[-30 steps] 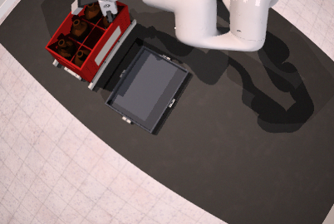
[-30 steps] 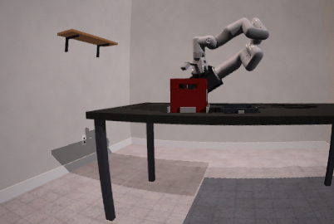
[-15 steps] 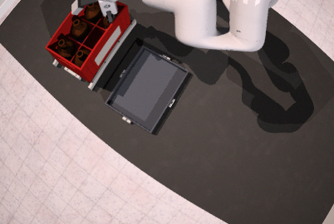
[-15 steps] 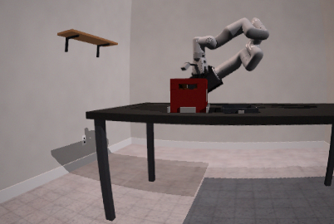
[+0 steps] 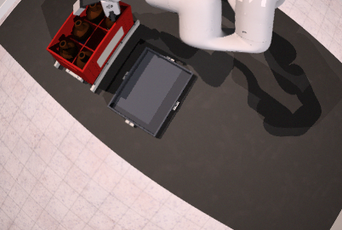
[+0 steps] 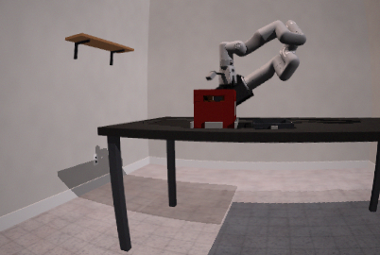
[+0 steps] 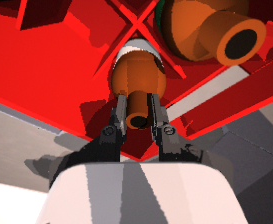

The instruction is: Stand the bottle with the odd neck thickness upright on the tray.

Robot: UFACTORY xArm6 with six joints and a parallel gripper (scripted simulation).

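Right now my hand is 10 cm short of the red crate, 7 cm above it and 2 cm to the left of it. The rest, counted from my hand: dark flat tray: 26 cm to the left, 15 cm below, 8 cm ahead.
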